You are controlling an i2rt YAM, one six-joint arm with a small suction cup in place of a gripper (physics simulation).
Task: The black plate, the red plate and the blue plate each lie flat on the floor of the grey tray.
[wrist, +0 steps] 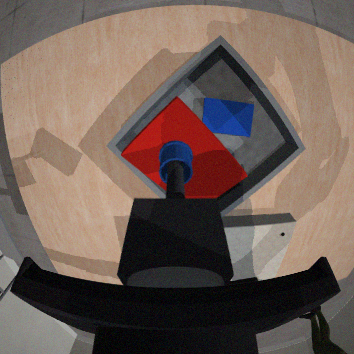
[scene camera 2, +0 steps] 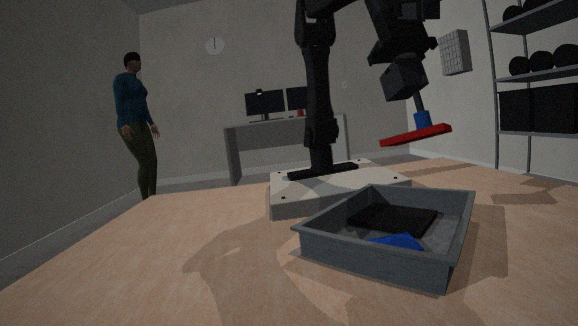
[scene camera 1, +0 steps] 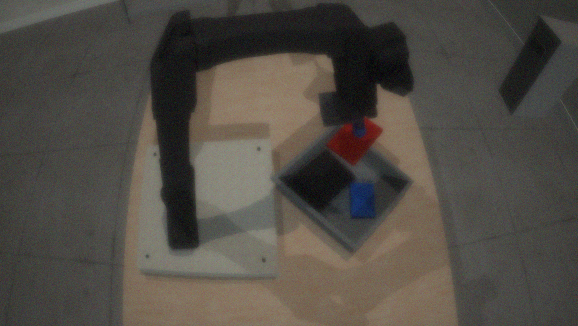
Observation:
My suction cup [scene camera 2: 422, 119] carries a red plate [scene camera 1: 350, 148]; nothing else touches it. A black plate [scene camera 1: 317, 183] rests on a grey tray [scene camera 2: 326, 237]. A blue plate [scene camera 1: 362, 202] rests on the grey tray.
The red plate shows as well in the wrist view [wrist: 215, 170] and in scene camera 2 [scene camera 2: 442, 128]. The blue plate shows as well in the wrist view [wrist: 223, 116]. The black plate also shows in scene camera 2 [scene camera 2: 394, 219].

